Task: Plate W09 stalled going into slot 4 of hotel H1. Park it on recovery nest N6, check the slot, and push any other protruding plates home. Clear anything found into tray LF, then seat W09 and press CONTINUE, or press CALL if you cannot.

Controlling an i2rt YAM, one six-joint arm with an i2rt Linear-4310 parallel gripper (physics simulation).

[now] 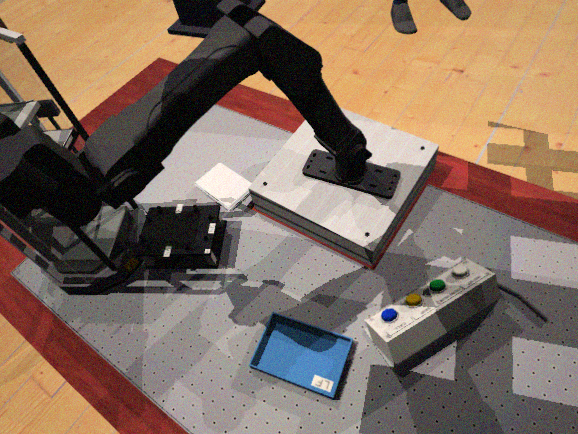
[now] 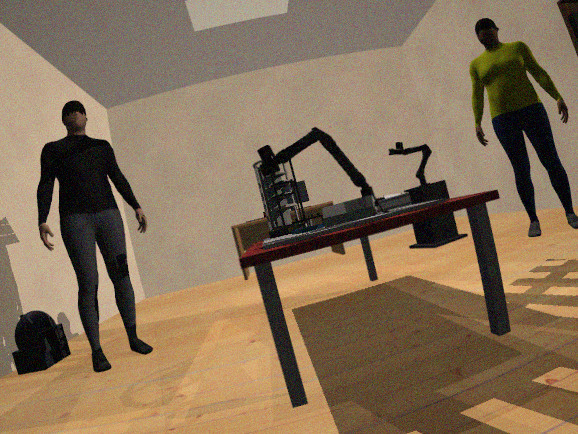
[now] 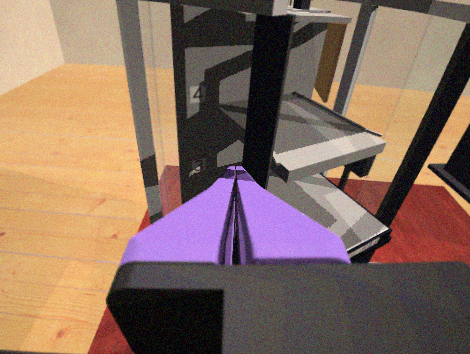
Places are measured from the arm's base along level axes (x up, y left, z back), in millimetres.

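Pixels of known places: gripper, fingertip midpoint: [image 3: 235,177]; arm's base, origin of the base link: [image 1: 350,174].
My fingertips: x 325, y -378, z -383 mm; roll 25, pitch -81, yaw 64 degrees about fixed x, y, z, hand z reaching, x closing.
Ahead of a thing's pixels: the offset from my fingertips to its top centre. "*": to the spot under its first point.
My gripper [image 3: 235,177] is shut with nothing between its purple fingertips, in front of a dark post of hotel H1 {* dx +42, dy +4, dz +9 mm} [image 3: 266,95] [image 1: 52,87]. Slot labels 4 [image 3: 198,93] and 3 [image 3: 198,166] show behind the post. Right of the fingertips, a grey shelf or plate with a pale front edge {* dx -14, dy -41, dz +72 mm} [image 3: 332,154] sits above a lower plate {dx -71, dy -64, dz +71 mm} [image 3: 362,220] with a small front label. I cannot tell which is W09. Tray LF {dx -367, dy +423, dz +6 mm} [image 1: 295,357] is blue and empty. A black block with white tabs {dx -308, dy +90, dz +131 mm} [image 1: 180,235] looks like a nest; its name is unreadable. The button box {dx -300, dy +610, dz +152 mm} [image 1: 440,325] has blue, yellow, green and white buttons.
A white flat block {dx -370, dy +90, dz +303 mm} [image 1: 222,184] lies beside the large pale base box [image 1: 310,210] that carries the arm. The hotel's upper crosspiece {* dx +70, dy -5, dz -9 mm} [image 3: 220,6] and right-hand dark post {* dx +0, dy -58, dz +151 mm} [image 3: 425,125] stand near the gripper. A cable {* dx -379, dy +758, dz +239 mm} [image 1: 525,302] leaves the button box. Two people stand near the table.
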